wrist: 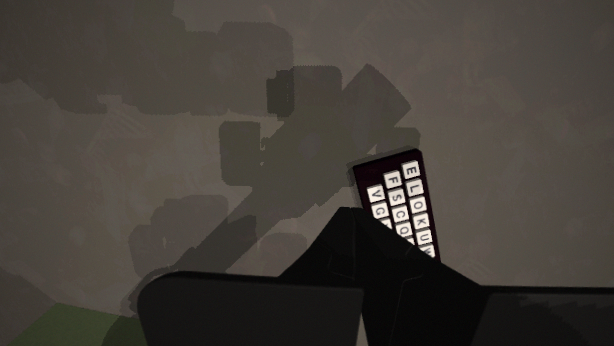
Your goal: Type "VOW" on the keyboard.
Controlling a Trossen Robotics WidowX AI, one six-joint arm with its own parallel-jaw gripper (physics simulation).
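Places are measured from the arm's base along level axes (x right, y ahead, z up), in metres.
Pixels of known places: gripper, fingertip midpoint: (348, 217).
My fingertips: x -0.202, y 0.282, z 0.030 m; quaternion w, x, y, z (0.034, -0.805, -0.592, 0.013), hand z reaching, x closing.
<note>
Behind a point stands the place of what it marks.
The dark keyboard (369, 173) @[z -0.113, x -0.168, y 0.312 m] with white letter keys lies tilted right of centre in the wrist view. The V key (376, 193) @[z -0.108, x -0.149, y 0.313 m] is at its left edge, near the top. The O key (419, 205) @[z -0.108, x -0.127, y 0.350 m] is in the right-hand row, below L. The W key (428, 251) @[z -0.108, x -0.076, y 0.351 m] is partly covered by the gripper. My gripper (348, 217) @[z 0.030, x -0.202, y 0.282 m] is shut and empty. Its tips appear just left of the G key, below and left of V, at the keyboard's left edge. Their height above it is hard to tell. The gripper hides the keyboard's lower part.
A green block (55, 322) @[z -0.099, x -0.090, y -0.070 m] shows partly at the bottom left corner. Dark shadows of the arm fall across the grey surface (525, 200) @[z -0.125, x -0.094, y 0.461 m], left of and above the keyboard.
</note>
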